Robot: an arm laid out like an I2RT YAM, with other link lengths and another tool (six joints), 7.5 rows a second.
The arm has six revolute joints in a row. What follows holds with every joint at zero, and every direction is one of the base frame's.
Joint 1 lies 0.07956 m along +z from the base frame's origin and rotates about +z.
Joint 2 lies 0.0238 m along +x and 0.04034 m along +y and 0.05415 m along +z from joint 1 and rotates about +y.
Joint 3 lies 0.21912 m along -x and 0.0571 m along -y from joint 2 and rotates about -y.
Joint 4 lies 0.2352 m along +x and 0.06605 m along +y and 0.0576 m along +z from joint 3 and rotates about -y.
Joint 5 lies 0.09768 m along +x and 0.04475 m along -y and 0.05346 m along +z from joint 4 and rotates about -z.
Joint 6 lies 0.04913 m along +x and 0.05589 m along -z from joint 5 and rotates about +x.
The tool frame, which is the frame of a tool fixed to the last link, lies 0.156 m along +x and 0.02 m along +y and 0.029 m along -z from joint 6; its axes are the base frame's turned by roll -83.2, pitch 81.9 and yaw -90 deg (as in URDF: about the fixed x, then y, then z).
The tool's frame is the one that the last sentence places.
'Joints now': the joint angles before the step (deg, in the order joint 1, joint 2, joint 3, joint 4, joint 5, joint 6). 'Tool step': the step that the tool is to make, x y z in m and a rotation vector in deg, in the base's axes. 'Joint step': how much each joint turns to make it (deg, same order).
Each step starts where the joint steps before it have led.
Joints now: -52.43, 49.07, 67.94, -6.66, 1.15, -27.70
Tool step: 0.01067, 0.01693, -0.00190, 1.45, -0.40, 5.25
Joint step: -0.03, -1.04, 0.45, -2.34, -4.92, 2.25
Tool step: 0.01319, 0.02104, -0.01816, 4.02, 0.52, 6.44
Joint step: 0.06, -1.51, -0.78, -3.87, -5.94, 3.11
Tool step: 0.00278, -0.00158, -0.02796, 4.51, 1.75, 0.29
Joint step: -0.03, 0.05, -1.43, -2.93, -0.18, 1.41
